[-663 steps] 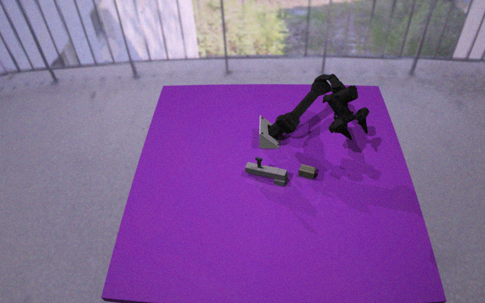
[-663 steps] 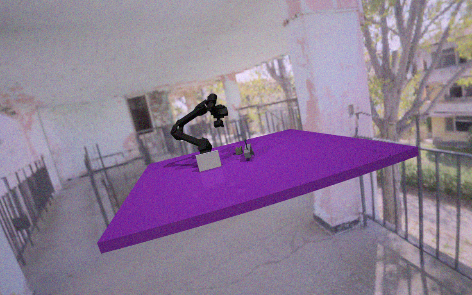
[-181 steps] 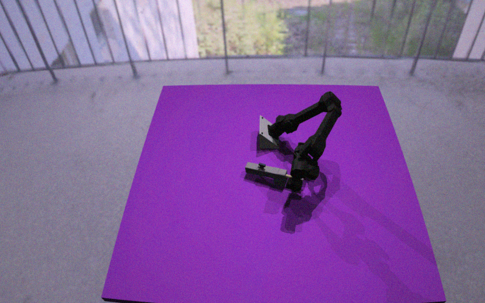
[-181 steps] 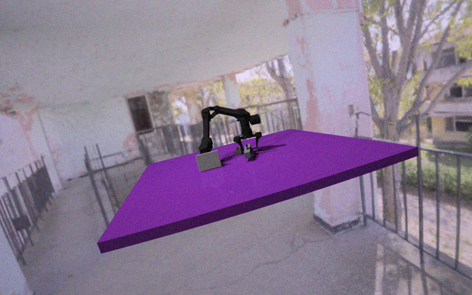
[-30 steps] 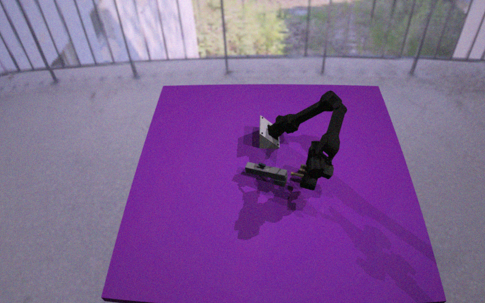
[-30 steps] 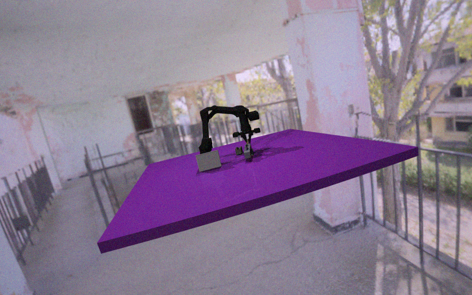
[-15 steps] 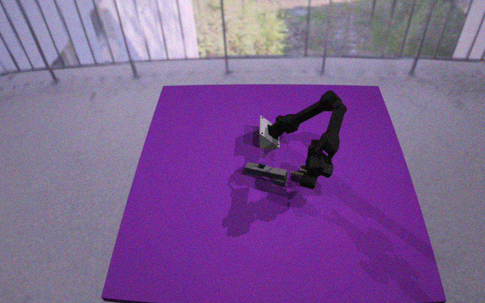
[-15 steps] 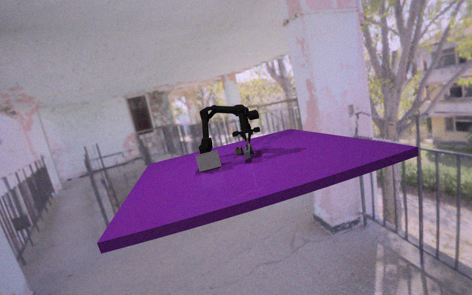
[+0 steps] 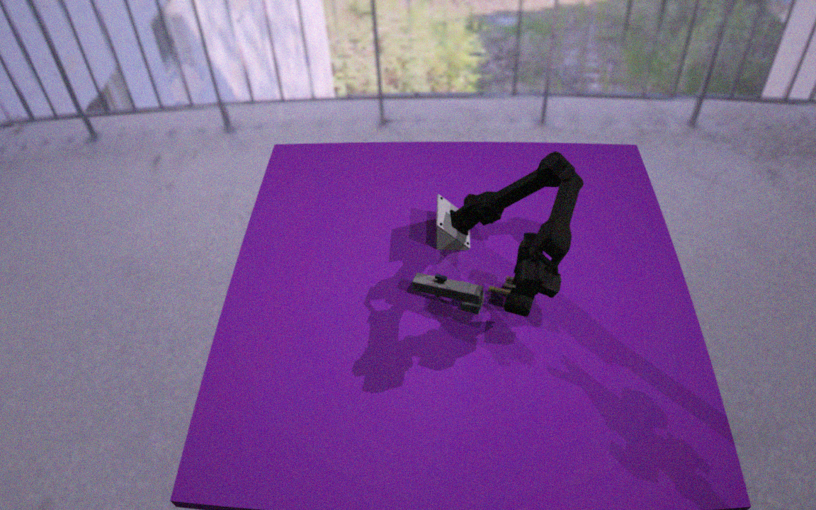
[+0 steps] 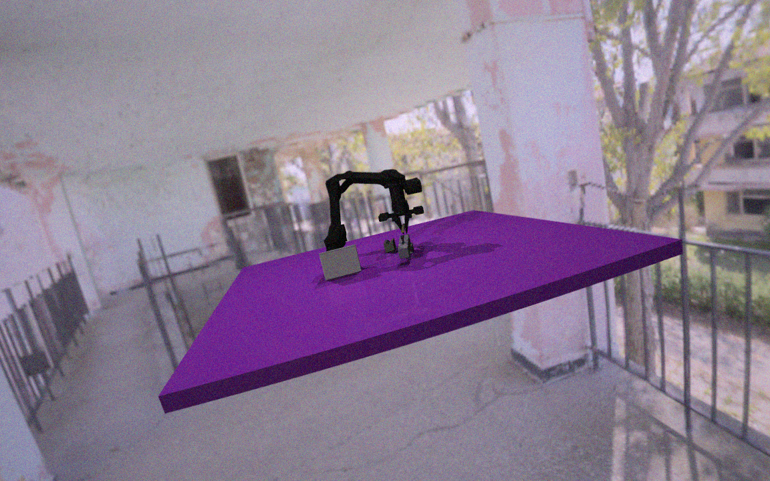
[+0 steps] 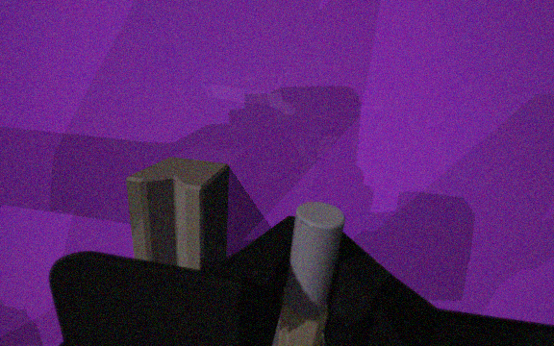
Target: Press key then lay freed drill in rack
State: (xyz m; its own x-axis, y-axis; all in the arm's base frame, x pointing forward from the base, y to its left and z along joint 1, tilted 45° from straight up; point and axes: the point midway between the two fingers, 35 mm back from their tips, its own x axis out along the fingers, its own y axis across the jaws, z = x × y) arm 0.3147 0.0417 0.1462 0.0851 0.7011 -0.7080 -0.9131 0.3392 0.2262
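The rack lies 80 mm behind my gripper tip and 30 mm below it. Also, from my gripper tip: dark key 80 mm behind, 200 mm to the right; long grey block 70 mm behind, 180 mm to the right, 20 mm below.
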